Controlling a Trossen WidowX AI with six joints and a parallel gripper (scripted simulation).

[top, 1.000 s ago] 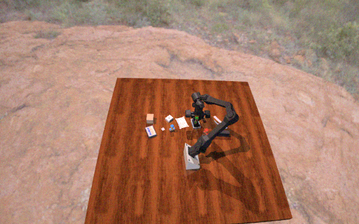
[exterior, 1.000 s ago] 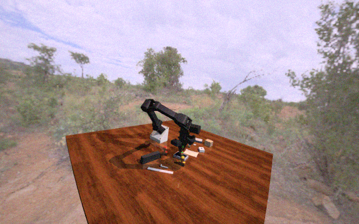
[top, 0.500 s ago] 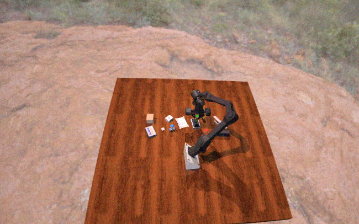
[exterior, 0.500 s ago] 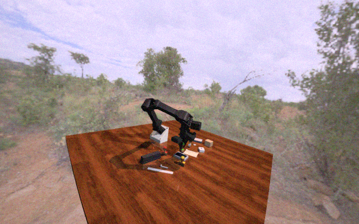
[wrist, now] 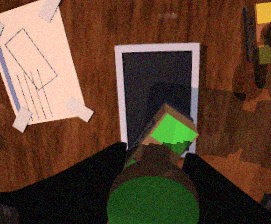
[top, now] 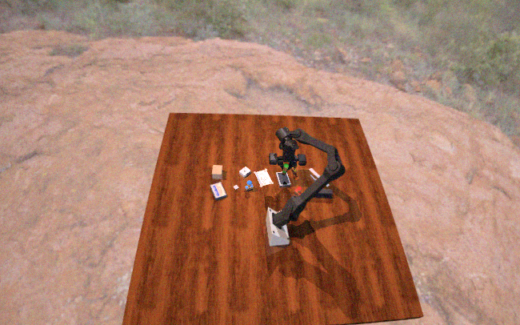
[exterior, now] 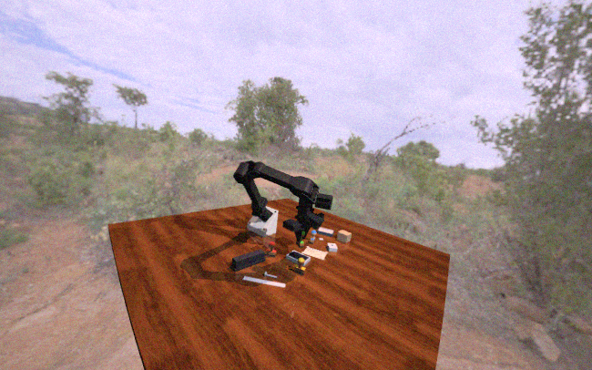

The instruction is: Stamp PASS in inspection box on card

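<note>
The card lies 10 mm ahead of my gripper tip, 110 mm to the left of it and 90 mm below it. The rest, counted from my gripper tip: yellow-knobbed stamp 70 mm ahead, 60 mm to the right, 70 mm below; red-knobbed stamp 90 mm behind, 80 mm to the right, 70 mm below; ink pad 90 mm below.
</note>
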